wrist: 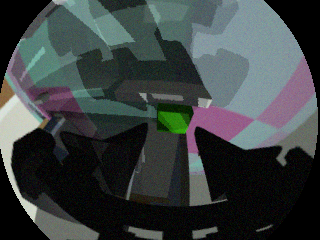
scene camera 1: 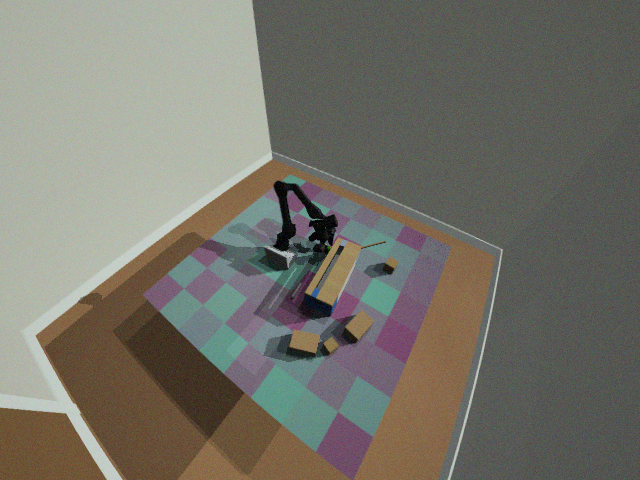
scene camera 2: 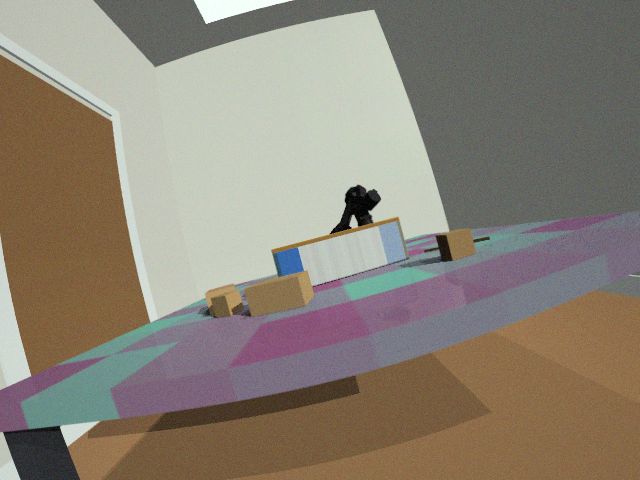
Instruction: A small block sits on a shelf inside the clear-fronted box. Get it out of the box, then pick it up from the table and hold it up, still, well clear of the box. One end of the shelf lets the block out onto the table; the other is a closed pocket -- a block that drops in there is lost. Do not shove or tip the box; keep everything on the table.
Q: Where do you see a long box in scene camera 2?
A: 338, 255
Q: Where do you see a long box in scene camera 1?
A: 324, 291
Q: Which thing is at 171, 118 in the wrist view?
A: A green block.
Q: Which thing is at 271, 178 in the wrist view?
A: My gripper.
